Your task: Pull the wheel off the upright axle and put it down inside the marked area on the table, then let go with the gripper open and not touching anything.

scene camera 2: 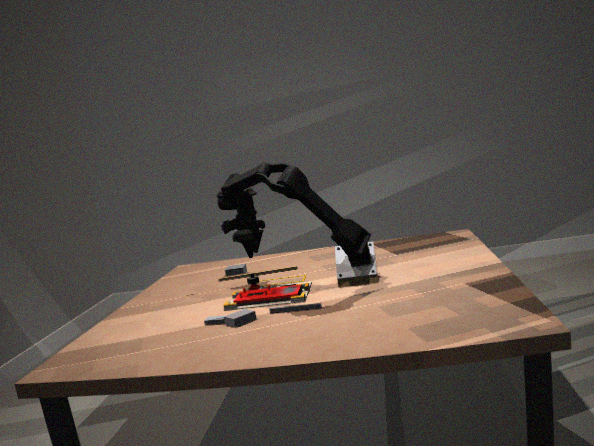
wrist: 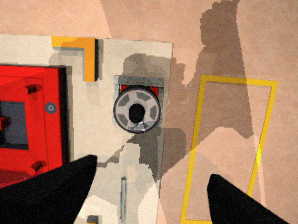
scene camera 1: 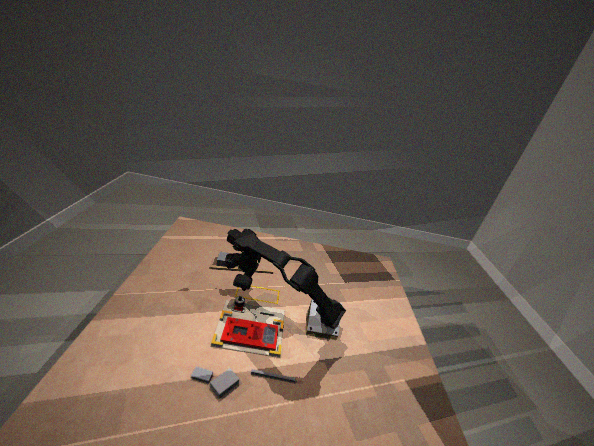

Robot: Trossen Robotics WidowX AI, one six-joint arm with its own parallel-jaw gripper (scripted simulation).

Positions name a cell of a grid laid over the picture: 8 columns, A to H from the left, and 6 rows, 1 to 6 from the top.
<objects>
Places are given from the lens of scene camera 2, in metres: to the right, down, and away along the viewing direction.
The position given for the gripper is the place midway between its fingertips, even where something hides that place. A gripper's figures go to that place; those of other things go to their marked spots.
gripper (scene camera 2: D4): -0.14, 0.11, 1.92
red plate (scene camera 2: D4): -0.05, 0.22, 1.74
</objects>
